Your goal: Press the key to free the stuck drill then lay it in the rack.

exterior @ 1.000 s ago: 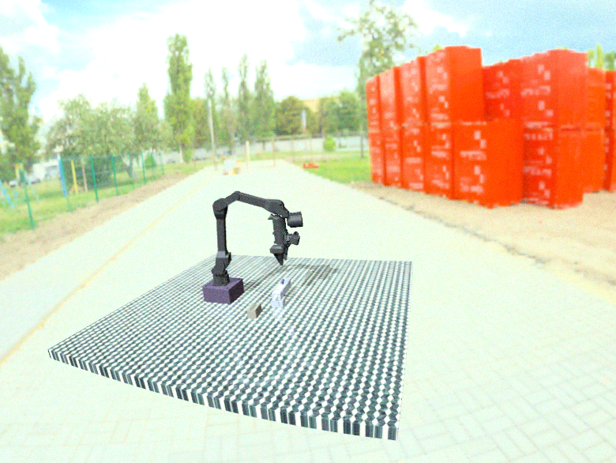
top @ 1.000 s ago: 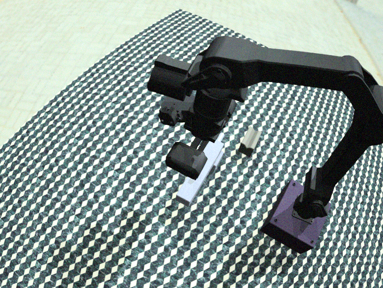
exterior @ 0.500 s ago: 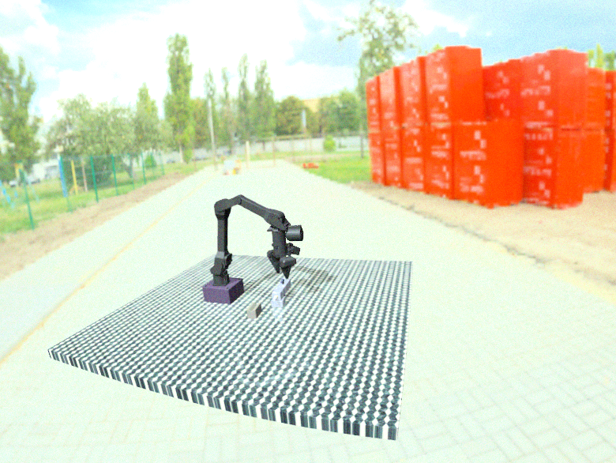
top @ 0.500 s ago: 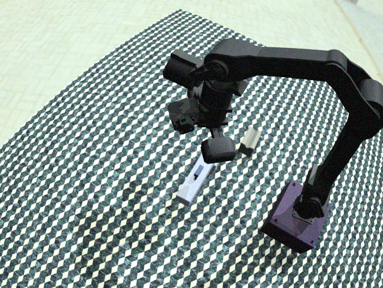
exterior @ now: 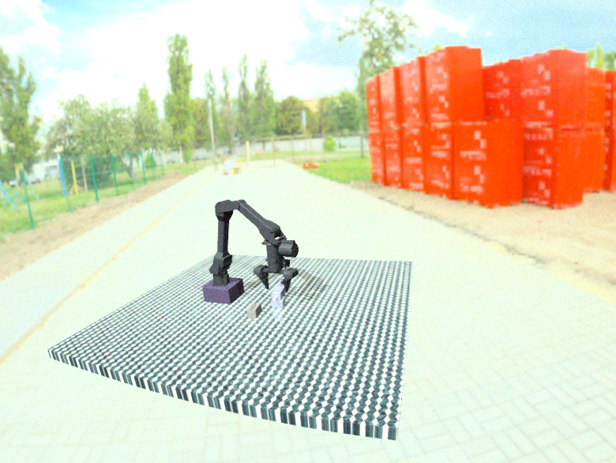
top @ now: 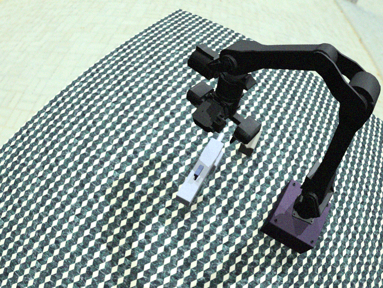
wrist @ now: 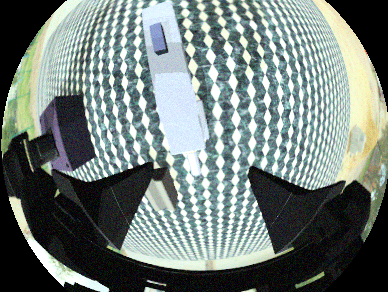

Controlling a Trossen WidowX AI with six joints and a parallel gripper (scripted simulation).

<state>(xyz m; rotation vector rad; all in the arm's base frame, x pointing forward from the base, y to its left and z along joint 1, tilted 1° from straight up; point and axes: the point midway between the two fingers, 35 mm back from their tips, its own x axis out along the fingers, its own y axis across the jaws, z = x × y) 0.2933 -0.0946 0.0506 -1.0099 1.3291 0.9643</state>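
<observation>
Right now the cream drill is 1 cm behind my gripper tip, 4 cm to the left of it and 4 cm below it. Round my gripper tip: grey rack (9 cm behind, 6 cm to the right, 6 cm below); key (1 cm behind, 12 cm to the left, 3 cm below); housing (1 cm behind, 10 cm to the left, 4 cm below).
</observation>
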